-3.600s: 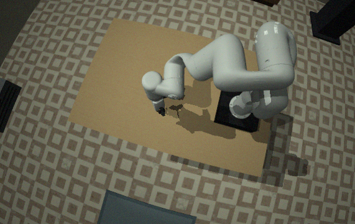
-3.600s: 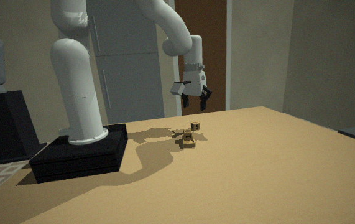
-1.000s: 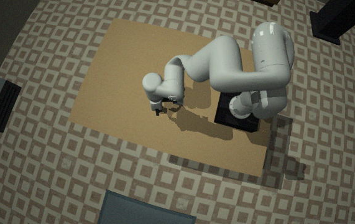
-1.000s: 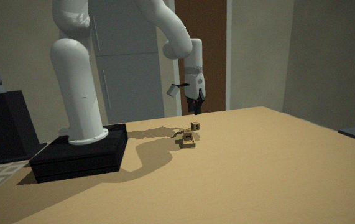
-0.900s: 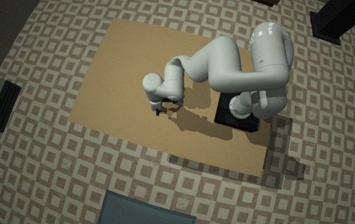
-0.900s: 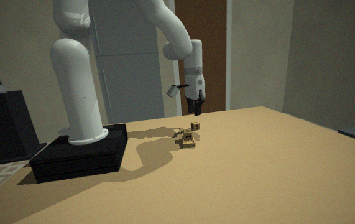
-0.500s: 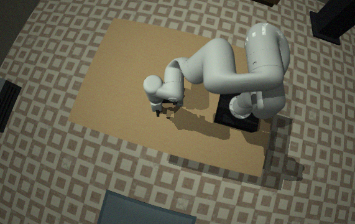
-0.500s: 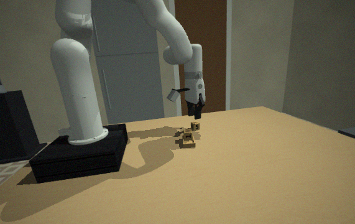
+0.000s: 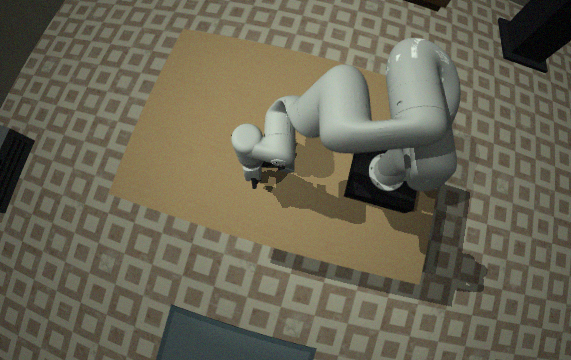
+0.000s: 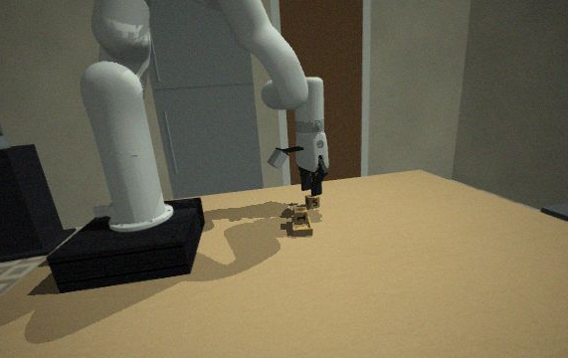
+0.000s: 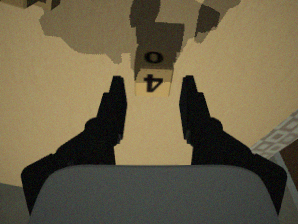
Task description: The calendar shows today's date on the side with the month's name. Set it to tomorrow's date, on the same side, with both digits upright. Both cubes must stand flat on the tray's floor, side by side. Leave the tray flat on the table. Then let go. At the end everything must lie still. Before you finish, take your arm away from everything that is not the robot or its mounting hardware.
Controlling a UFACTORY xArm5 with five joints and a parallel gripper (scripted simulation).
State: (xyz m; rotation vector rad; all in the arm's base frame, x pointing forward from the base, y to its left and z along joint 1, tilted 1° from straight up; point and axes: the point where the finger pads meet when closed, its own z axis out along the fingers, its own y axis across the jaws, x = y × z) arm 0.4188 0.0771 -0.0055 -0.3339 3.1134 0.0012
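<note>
The wooden date cube is 50 mm below my hand. From my hand the other things lie so: wooden calendar tray 120 mm to the right, 70 mm behind, 50 mm below.
</note>
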